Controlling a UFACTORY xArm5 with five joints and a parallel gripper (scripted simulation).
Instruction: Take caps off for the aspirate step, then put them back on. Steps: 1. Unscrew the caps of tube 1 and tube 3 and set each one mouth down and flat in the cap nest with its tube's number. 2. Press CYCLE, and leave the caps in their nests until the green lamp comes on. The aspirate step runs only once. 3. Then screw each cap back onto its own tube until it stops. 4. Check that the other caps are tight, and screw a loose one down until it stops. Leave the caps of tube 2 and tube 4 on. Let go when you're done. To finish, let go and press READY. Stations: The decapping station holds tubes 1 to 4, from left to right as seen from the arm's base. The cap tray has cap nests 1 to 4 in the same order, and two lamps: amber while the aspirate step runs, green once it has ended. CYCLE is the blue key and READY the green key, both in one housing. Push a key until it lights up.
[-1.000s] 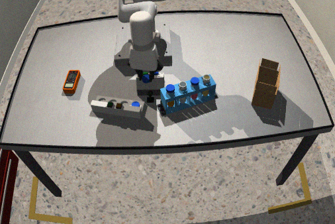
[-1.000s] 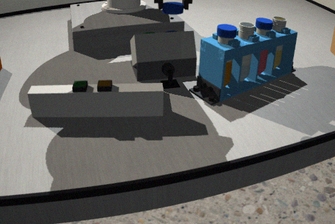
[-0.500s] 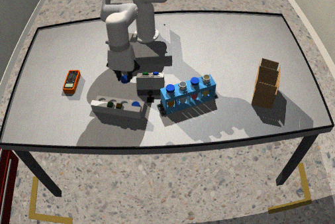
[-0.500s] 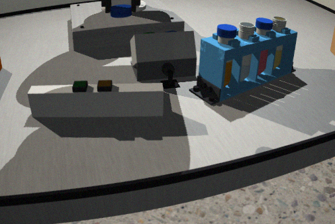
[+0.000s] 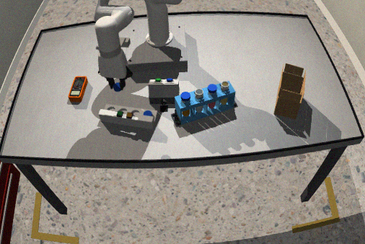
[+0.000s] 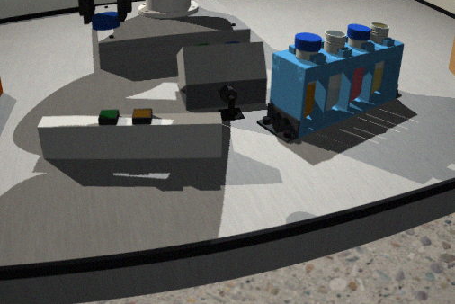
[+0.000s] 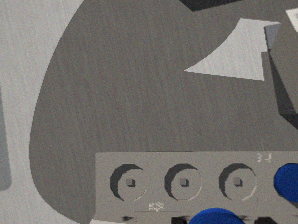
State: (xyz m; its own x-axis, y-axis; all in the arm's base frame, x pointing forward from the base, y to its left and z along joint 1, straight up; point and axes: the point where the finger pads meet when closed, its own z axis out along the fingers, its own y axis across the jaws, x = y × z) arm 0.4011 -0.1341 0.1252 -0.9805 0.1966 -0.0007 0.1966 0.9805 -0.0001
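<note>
Now: hand 18 cm to the right of the blue key, 11 cm past it and 11 cm above it. Round my hand: green key 14 cm to the left, 11 cm below, 11 cm behind; then grey key housing 16 cm to the left, 12 cm below, 9 cm behind; then blue cap 34 cm to the left, 6 cm below, 1 cm behind.
</note>
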